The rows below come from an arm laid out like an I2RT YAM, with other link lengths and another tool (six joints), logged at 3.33 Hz.
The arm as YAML. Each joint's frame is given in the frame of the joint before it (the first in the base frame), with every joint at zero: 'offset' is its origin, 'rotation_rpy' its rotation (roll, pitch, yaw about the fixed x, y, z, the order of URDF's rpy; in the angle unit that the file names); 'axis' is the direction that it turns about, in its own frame. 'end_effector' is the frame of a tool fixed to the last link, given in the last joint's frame.
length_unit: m
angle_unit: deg
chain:
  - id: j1
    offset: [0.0, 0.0, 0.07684]
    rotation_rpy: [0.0, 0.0, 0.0]
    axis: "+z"
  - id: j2
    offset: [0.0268, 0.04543, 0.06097]
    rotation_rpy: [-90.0, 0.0, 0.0]
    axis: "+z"
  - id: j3
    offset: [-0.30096, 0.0, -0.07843]
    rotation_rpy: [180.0, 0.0, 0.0]
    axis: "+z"
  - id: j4
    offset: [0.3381, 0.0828, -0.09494]
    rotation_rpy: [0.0, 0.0, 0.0]
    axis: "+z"
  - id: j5
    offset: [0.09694, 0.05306, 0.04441]
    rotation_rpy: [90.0, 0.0, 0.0]
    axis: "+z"
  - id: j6
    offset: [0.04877, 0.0, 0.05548]
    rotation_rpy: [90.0, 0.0, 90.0]
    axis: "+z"
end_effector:
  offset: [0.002, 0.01, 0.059]
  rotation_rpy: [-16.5, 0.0, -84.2]
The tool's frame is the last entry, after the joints.
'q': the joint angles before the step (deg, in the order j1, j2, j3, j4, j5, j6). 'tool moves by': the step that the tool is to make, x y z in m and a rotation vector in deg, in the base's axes. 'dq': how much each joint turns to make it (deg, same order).
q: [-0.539, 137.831, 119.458, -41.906, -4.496, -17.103]
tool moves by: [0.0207, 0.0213, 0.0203, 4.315, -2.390, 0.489]
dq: [1.195, 3.526, 8.406, -2.179, -3.331, 2.845]
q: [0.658, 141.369, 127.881, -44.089, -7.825, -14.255]
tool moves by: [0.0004, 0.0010, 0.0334, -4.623, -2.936, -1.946]
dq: [0.914, -2.253, 0.969, -0.394, 5.478, -0.232]
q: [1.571, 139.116, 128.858, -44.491, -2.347, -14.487]
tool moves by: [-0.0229, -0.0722, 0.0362, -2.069, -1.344, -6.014]
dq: [-5.662, -7.223, -6.162, 0.306, 1.857, -0.910]
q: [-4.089, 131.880, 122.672, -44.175, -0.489, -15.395]
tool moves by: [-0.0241, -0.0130, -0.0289, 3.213, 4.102, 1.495]
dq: [-1.945, -2.773, -7.752, 0.550, -4.284, -1.234]
